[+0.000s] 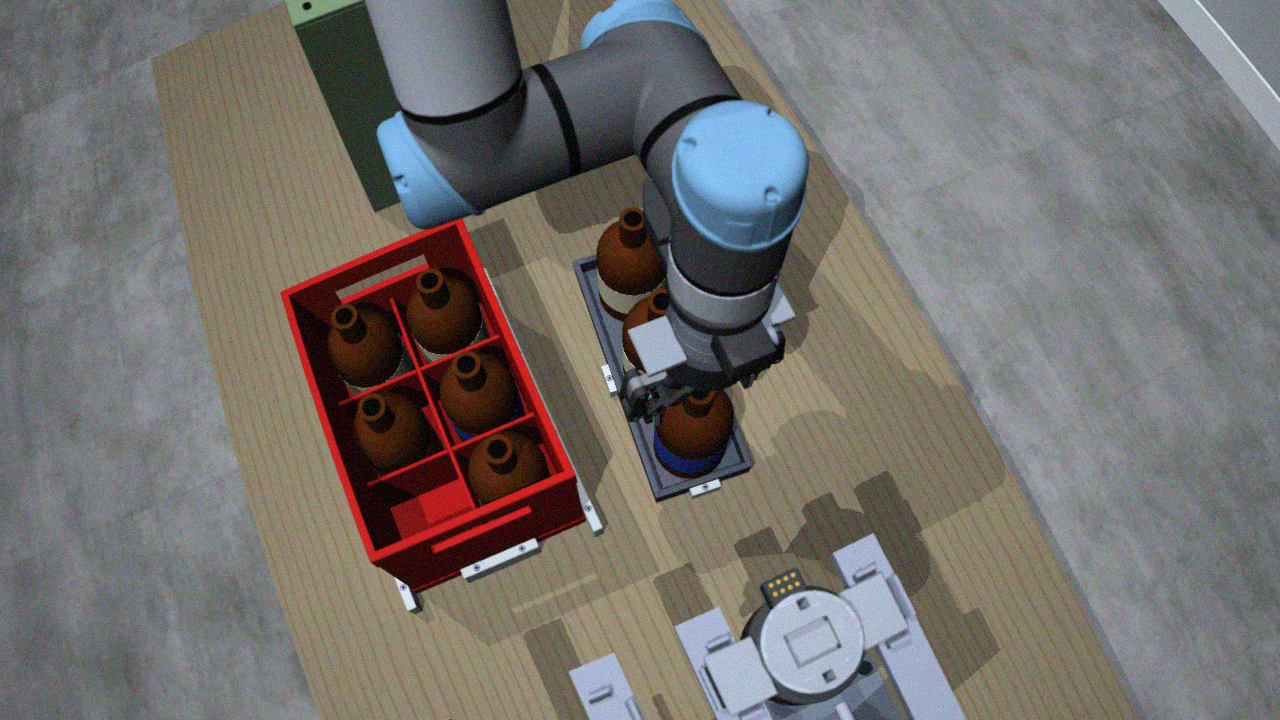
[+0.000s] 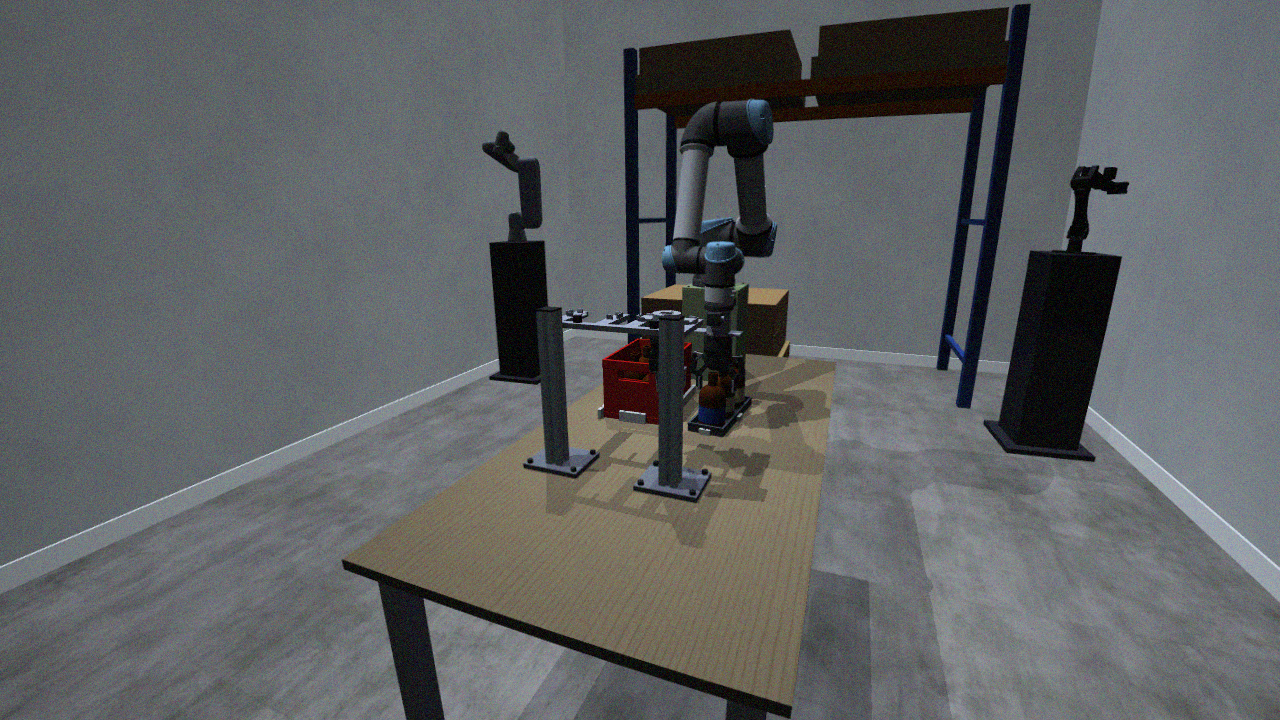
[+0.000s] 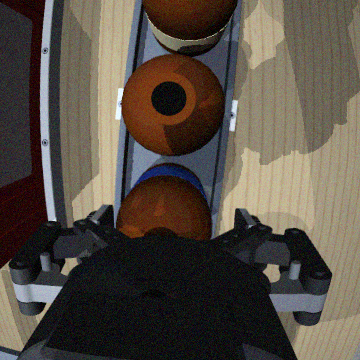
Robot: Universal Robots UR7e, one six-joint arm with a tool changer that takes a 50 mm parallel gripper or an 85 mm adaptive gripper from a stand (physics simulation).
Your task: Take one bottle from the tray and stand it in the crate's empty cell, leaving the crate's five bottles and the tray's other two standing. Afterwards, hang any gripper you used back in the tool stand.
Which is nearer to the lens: the blue-labelled bottle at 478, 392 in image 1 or the gripper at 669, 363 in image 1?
The gripper.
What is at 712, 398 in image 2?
A blue-labelled bottle.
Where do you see a gripper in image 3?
158, 289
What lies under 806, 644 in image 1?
A gripper.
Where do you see a blue-labelled bottle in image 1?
At 690, 442
